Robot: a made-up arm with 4 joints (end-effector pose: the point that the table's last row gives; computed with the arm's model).
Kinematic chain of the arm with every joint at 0, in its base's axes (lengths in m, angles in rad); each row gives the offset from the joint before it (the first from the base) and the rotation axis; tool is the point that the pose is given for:
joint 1: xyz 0 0 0.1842 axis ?
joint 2: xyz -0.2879 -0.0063 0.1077 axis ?
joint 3: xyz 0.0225 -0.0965 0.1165 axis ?
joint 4: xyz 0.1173 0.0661 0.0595 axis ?
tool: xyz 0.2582 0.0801 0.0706
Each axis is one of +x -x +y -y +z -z.
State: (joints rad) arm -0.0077 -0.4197 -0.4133 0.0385
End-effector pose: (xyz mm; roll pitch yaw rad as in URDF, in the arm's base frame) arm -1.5 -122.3 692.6 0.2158 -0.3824 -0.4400
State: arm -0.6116 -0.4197 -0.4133 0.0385
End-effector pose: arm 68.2 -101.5 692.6 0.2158 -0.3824 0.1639
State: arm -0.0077 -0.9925 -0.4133 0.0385
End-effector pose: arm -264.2 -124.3 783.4 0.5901 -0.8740 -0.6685
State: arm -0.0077 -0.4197 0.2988 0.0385
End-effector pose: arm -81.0 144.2 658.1 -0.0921 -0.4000 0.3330
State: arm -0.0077 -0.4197 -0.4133 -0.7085
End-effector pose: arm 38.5 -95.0 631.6 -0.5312 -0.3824 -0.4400
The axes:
joint 1: -z
joint 2: +y
joint 3: +z
joint 4: +x

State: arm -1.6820 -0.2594 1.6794 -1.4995
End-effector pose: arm -201.6 -493.5 348.7 -1.7574 0.0278 -2.9254
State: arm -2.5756 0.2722 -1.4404 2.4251
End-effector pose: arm 435.6 292.4 452.5 2.1551 0.0350 1.1305
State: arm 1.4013 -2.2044 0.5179 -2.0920
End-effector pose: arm 68.0 545.6 495.8 1.6426 -0.7757 0.9741
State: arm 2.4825 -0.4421 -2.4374 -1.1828
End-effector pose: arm 97.3 668.9 340.1 -0.8854 0.3321 1.4135
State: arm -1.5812 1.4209 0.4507 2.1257
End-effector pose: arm -28.0 -27.4 -49.2 -2.9204 1.0975 2.8527
